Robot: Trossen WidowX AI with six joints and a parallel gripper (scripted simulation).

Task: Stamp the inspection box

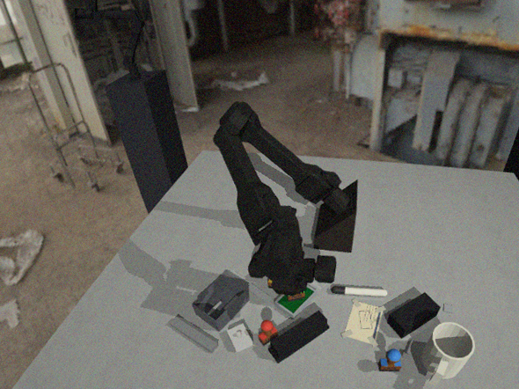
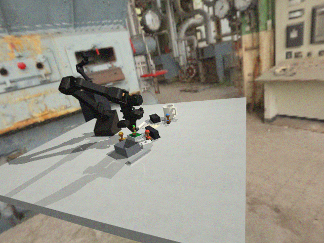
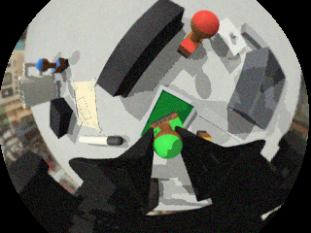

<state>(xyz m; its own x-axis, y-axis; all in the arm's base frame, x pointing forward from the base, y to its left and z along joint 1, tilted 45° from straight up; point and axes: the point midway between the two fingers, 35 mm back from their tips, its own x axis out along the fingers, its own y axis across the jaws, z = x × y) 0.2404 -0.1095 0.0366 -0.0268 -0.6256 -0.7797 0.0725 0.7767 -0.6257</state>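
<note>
My gripper tip is 1 cm above the green-knobbed stamp. Also, from my gripper tip: yellow-knobbed stamp 5 cm behind, 6 cm to the right, 2 cm below; green ink pad 4 cm below; long black block 10 cm ahead, 2 cm to the left, 2 cm below.
</note>
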